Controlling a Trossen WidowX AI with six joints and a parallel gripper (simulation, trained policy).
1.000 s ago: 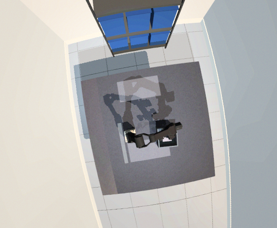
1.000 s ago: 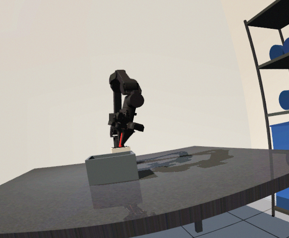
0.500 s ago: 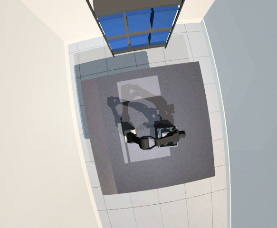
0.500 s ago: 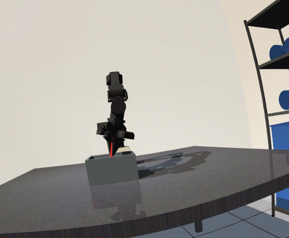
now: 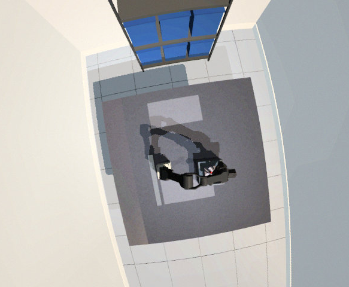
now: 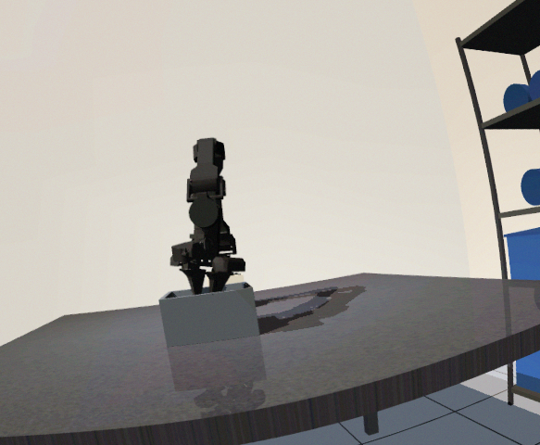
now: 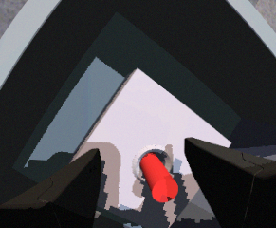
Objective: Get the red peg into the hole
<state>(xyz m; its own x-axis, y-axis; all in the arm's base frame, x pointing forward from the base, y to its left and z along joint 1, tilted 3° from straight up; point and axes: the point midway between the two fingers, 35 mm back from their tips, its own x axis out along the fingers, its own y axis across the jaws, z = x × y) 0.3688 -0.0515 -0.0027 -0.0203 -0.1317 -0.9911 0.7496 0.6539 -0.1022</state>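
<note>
My gripper tip is 2 cm past the red peg, 2 cm above it and 1 cm to the right of it. Round my gripper tip: plate: 3 cm below, 2 cm behind, 1 cm to the left; grey box: 5 cm below, 2 cm behind, 1 cm to the left.
</note>
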